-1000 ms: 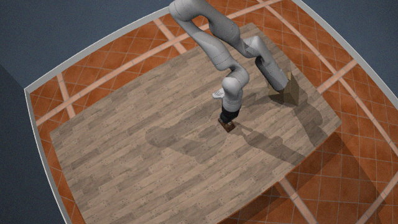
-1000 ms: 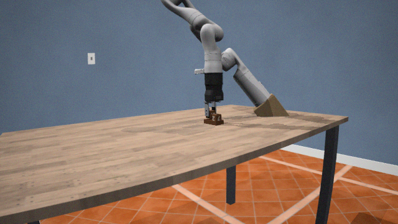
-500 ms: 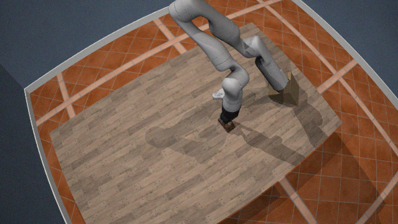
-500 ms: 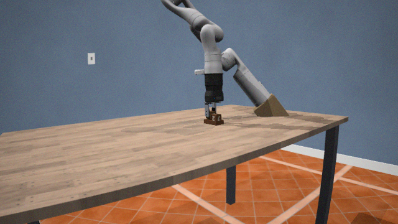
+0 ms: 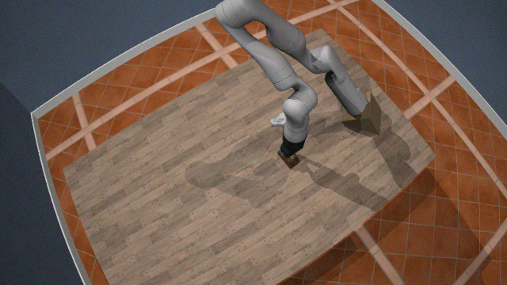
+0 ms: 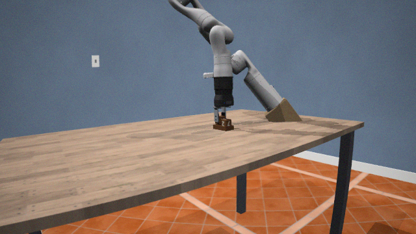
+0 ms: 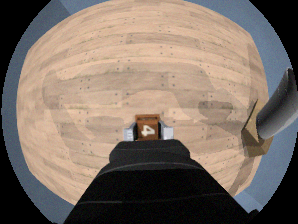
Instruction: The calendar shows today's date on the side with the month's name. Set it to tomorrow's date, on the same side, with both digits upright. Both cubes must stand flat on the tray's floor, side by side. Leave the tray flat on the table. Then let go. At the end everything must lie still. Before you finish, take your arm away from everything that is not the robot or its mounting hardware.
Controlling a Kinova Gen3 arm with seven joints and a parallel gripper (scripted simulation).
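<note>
Now: the dark brown calendar tray 2 cm to the left of my hand and 4 cm below it.
</note>
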